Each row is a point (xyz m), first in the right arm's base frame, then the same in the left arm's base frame.
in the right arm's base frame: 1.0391 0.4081 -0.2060
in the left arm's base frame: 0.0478 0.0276 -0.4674
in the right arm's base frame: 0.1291 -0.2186 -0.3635
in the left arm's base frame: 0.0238 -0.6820 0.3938
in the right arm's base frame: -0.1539 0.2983 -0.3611
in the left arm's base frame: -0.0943 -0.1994 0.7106
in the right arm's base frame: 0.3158 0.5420 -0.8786
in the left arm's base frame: -0.6472 -0.0449 0.2434
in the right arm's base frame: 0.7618 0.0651 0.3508
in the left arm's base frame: 0.6639 -0.2008 -0.1975
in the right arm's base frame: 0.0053 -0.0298 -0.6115
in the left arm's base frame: -0.2621 -0.5630 0.5226
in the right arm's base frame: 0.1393 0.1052 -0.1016
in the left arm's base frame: 0.2059 -0.3079 0.4128
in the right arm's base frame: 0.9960 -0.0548 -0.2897
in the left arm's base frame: 0.0702 -0.4441 -0.4577
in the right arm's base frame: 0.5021 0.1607 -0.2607
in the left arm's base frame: 0.0432 -0.2636 0.0501
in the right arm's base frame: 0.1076 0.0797 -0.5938
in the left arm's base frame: -0.2682 -0.4453 0.4284
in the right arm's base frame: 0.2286 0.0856 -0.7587
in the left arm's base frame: -0.4285 -0.4679 0.3034
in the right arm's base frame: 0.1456 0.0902 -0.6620
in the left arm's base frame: -0.3365 -0.4477 0.3893
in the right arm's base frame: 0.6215 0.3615 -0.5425
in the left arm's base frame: -0.2750 -0.1231 -0.0638
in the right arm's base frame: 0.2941 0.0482 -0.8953
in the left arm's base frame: -0.5523 -0.5301 0.2316
